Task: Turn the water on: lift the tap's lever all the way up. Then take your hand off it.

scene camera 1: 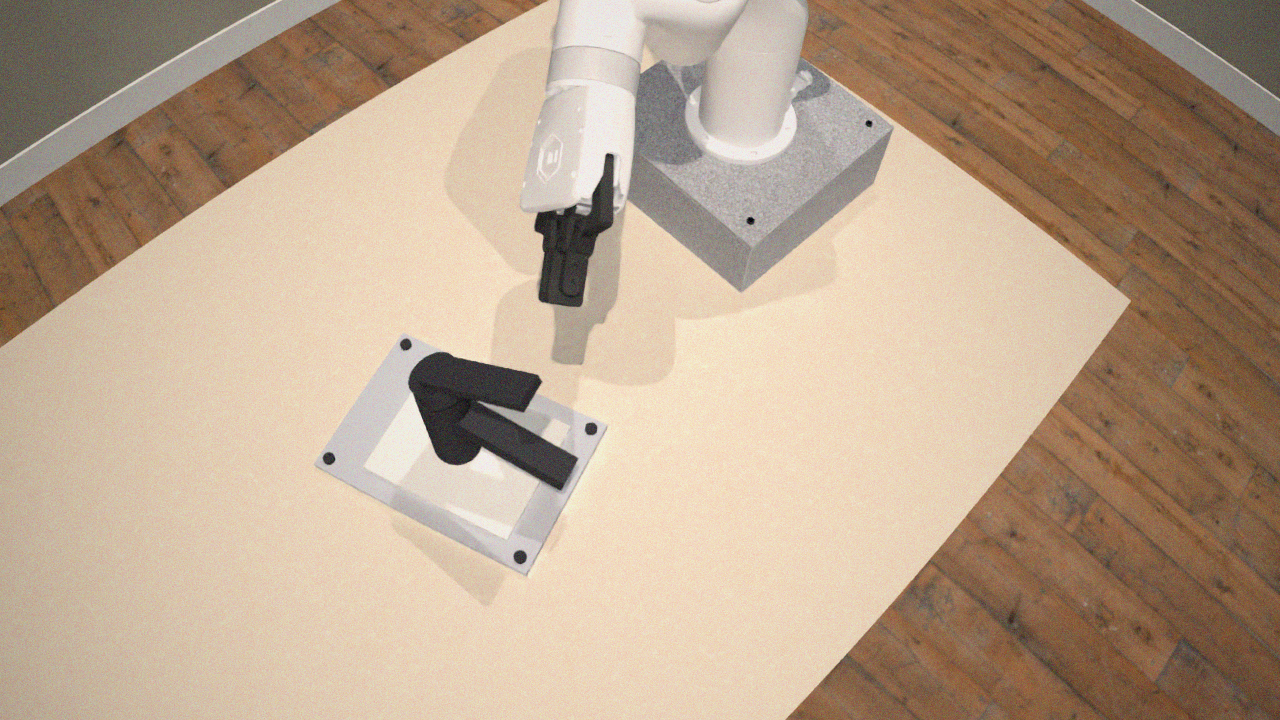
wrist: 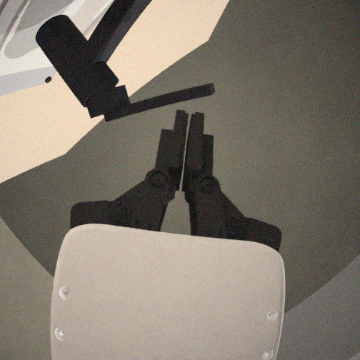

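The black tap stands on a light grey plate. Its flat lever reaches out from the tap's top, above the spout, and points to the right in the scene view. The lever's exact tilt is hard to judge from these views. My gripper is shut with nothing between its fingers. It hangs above the table on the robot's side of the tap. In the scene view its fingertips are apart from the lever's free end.
The pale table lies under the tap and gripper. The robot's grey base block stands behind and to the right of the gripper in the scene view. Wooden floor lies beyond the table edge. Black bolts mark the plate's corners.
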